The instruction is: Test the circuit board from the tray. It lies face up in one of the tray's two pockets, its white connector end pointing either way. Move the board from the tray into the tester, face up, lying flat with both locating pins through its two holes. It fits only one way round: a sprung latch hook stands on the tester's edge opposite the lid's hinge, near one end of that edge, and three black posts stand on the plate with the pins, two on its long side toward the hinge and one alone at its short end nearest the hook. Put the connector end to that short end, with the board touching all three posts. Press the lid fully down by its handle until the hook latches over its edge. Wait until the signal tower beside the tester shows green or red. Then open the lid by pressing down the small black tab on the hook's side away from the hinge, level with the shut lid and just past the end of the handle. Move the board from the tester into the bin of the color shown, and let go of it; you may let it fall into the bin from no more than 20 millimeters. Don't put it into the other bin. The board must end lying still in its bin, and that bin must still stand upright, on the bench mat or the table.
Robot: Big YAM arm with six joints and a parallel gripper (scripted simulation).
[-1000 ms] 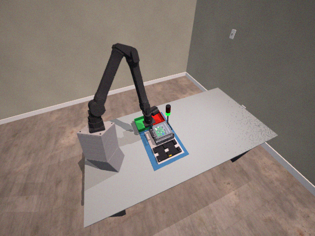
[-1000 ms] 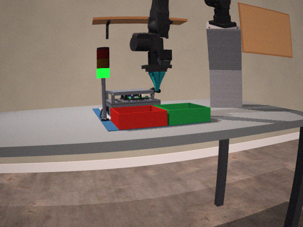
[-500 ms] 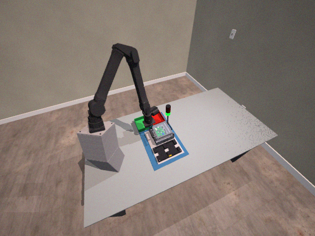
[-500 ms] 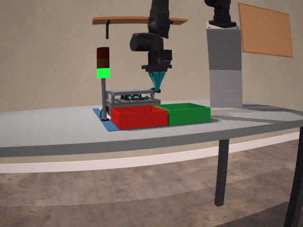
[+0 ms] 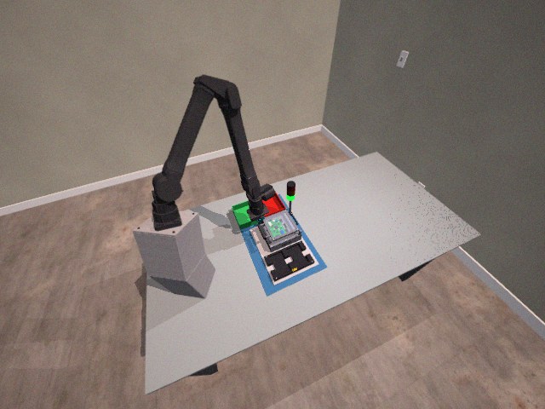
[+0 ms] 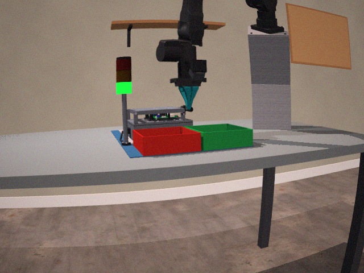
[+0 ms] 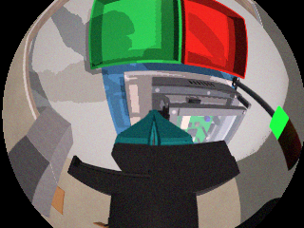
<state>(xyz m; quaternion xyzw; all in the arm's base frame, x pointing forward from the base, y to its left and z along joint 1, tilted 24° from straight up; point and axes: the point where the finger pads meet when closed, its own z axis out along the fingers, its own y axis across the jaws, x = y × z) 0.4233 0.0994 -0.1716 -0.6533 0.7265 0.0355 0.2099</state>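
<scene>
Now: hand 1 cm short of the latch hook and 1 cm above it. Round my hand: tester lid: 7 cm ahead, 7 cm to the right, 1 cm below; then tester plate: 7 cm ahead, 6 cm to the right, 3 cm below; then green circuit board: 7 cm ahead, 6 cm to the right, 3 cm below.
</scene>
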